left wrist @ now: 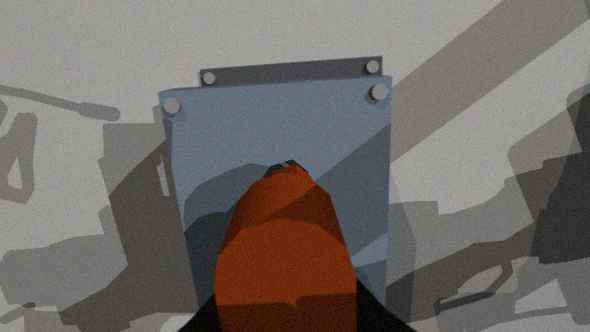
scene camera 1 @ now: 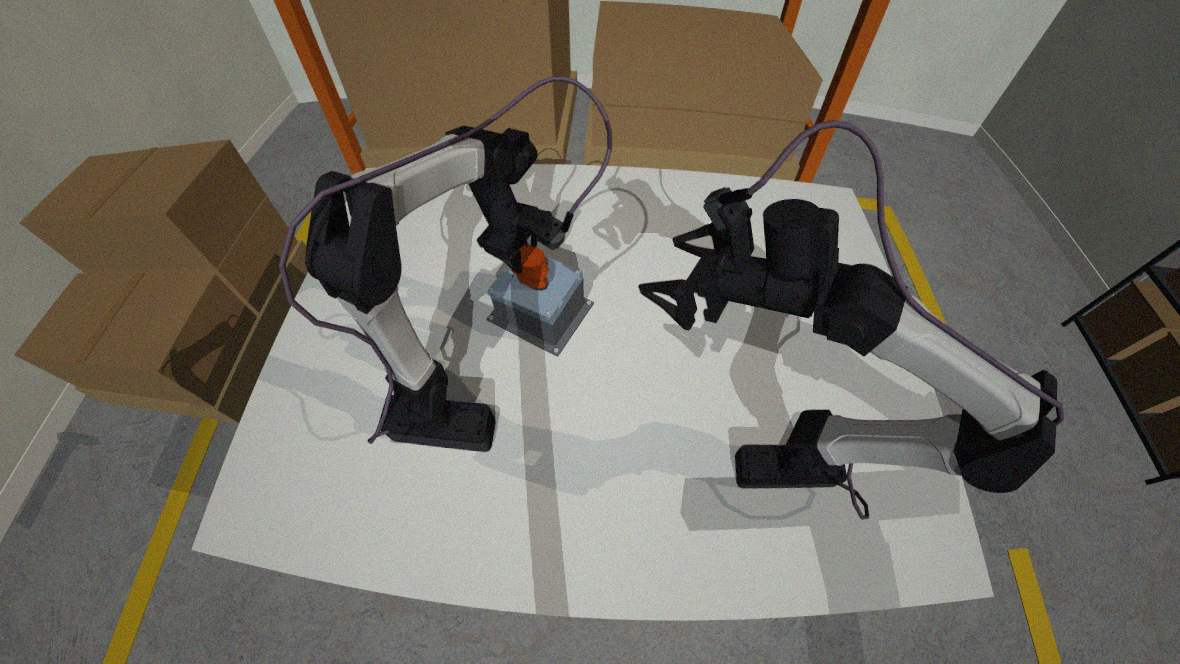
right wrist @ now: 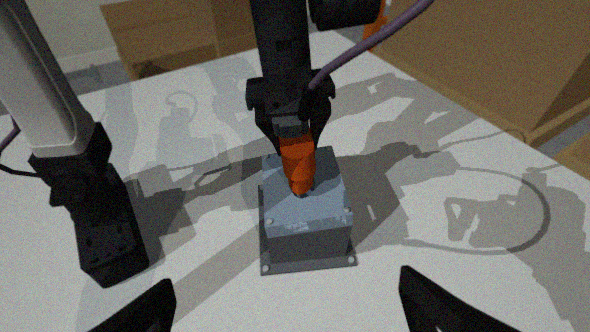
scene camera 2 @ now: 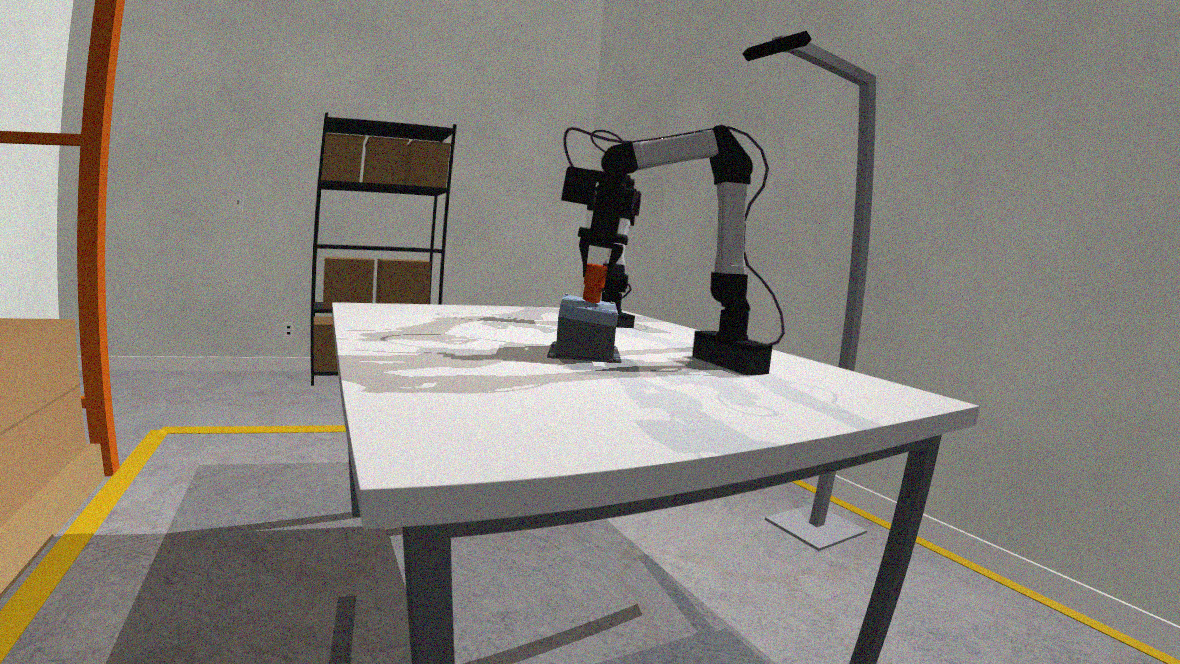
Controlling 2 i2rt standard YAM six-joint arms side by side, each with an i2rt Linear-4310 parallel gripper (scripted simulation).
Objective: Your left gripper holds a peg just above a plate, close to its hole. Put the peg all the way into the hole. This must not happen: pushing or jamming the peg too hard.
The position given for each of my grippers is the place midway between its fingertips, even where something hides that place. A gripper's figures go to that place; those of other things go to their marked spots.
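Labels:
Distances from the lens: my right gripper (right wrist: pixel 287 283), 14 cm from the lens; an orange peg (right wrist: pixel 298 154), 39 cm from the lens; my left gripper (right wrist: pixel 297 151), 43 cm from the lens.

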